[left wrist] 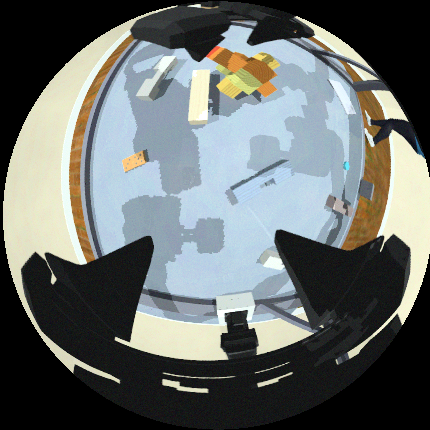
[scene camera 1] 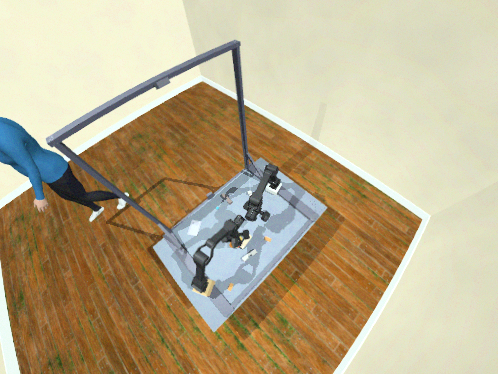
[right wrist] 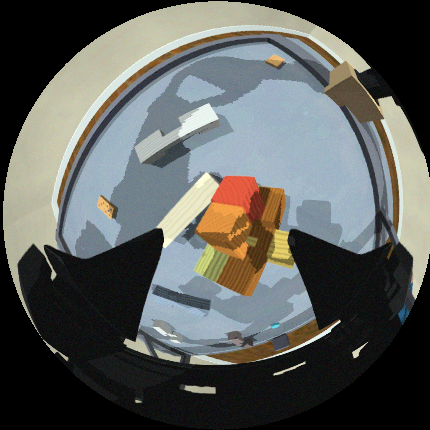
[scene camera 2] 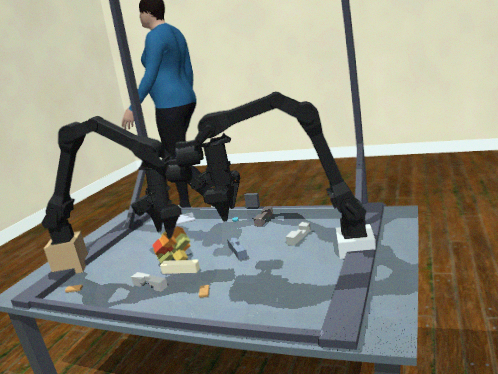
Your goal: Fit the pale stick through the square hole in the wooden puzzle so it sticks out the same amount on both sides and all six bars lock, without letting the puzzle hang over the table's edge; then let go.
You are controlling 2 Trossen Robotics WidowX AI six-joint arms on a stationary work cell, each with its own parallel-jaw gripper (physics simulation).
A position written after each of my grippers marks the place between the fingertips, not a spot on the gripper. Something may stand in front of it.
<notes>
My left gripper [scene camera 2: 229, 214] is open and holds nothing. Also in view: a pale stick [right wrist: 198, 196]. My right gripper [scene camera 2: 164, 235] is open and holds nothing. I also see a raised rim [right wrist: 315, 67].
The pale stick is seen too in the left wrist view [left wrist: 198, 101]. My left gripper shows as well in the left wrist view [left wrist: 213, 239]. My right gripper shows as well in the left wrist view [left wrist: 225, 49] and in the right wrist view [right wrist: 228, 235].
</notes>
